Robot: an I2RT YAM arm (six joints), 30 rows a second.
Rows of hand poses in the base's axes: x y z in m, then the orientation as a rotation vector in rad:
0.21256, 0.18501, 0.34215, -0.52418, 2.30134, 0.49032
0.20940, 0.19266, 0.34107, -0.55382, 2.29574, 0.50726
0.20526, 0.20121, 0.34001, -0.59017, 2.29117, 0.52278
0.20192, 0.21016, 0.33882, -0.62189, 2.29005, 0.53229
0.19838, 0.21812, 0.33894, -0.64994, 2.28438, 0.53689
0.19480, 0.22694, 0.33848, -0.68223, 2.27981, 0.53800
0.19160, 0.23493, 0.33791, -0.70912, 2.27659, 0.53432
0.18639, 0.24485, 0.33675, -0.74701, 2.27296, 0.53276
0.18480, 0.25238, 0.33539, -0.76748, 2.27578, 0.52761
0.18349, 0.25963, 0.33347, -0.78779, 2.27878, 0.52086
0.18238, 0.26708, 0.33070, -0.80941, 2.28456, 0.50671
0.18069, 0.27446, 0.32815, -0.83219, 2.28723, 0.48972
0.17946, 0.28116, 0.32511, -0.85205, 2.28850, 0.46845
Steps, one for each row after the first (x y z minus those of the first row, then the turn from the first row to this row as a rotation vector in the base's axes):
-0.00316, 0.00765, -0.00108, 0.00356, 0.00006, 0.02673
-0.00730, 0.01620, -0.00214, 0.00369, 0.00114, 0.05785
-0.01064, 0.02515, -0.00333, 0.00023, 0.00387, 0.08368
-0.01418, 0.03311, -0.00321, -0.00398, 0.00101, 0.10552
-0.01776, 0.04193, -0.00367, -0.01220, -0.00146, 0.12934
-0.02096, 0.04992, -0.00424, -0.02226, -0.00416, 0.14778
-0.02617, 0.05984, -0.00540, -0.03438, -0.00563, 0.17482
-0.02776, 0.06737, -0.00676, -0.04513, -0.00315, 0.18788
-0.02907, 0.07462, -0.00868, -0.05692, -0.00086, 0.20032
-0.03018, 0.08207, -0.01145, -0.07473, 0.00202, 0.21134
-0.03187, 0.08945, -0.01400, -0.09389, 0.00148, 0.22255
-0.03310, 0.09615, -0.01704, -0.11454, -0.00165, 0.23052

